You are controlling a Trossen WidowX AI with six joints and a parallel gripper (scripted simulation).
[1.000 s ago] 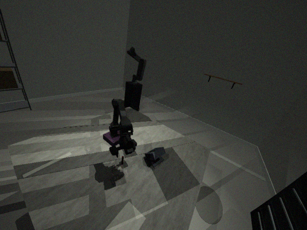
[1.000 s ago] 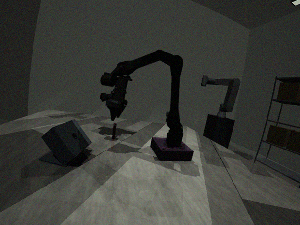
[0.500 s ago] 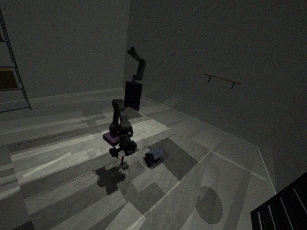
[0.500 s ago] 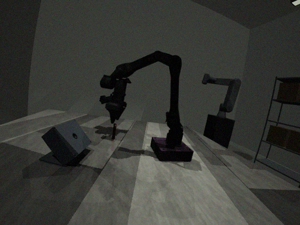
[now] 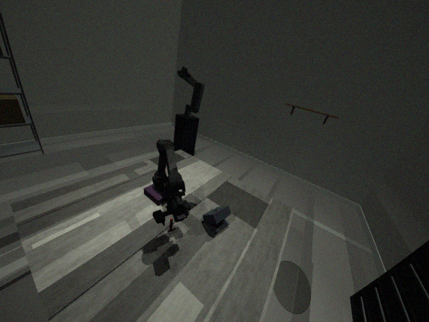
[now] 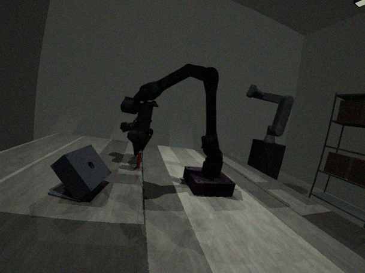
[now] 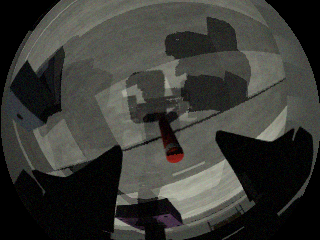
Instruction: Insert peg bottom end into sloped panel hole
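Right now the peg is 1 cm below my gripper tip. Also, from my gripper tip: sloped panel (11 cm ahead, 25 cm to the left, 1 cm below).
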